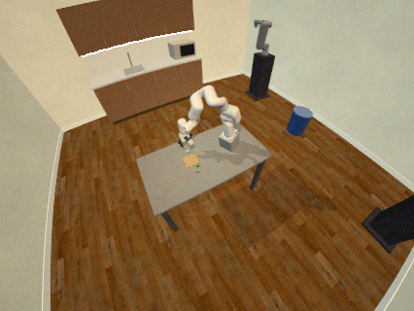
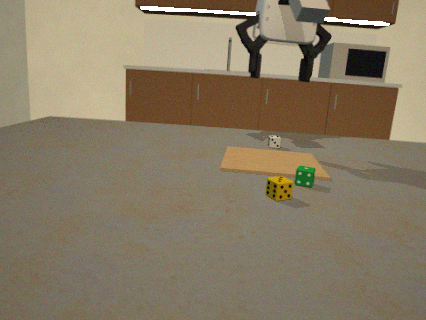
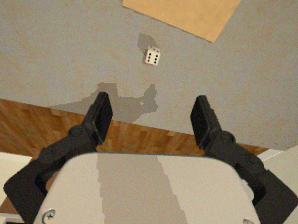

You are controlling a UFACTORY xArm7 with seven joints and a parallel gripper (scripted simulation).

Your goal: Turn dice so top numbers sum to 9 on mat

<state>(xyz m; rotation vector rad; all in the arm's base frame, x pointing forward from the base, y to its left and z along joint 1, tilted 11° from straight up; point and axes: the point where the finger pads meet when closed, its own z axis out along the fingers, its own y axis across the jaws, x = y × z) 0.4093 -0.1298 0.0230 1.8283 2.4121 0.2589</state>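
My hand is 12 cm above the white die. Round my hand: tan mat 1 cm ahead, 12 cm to the left, 13 cm below; green die 2 cm behind, 22 cm to the left, 12 cm below; yellow die 2 cm ahead, 27 cm to the left, 12 cm below.
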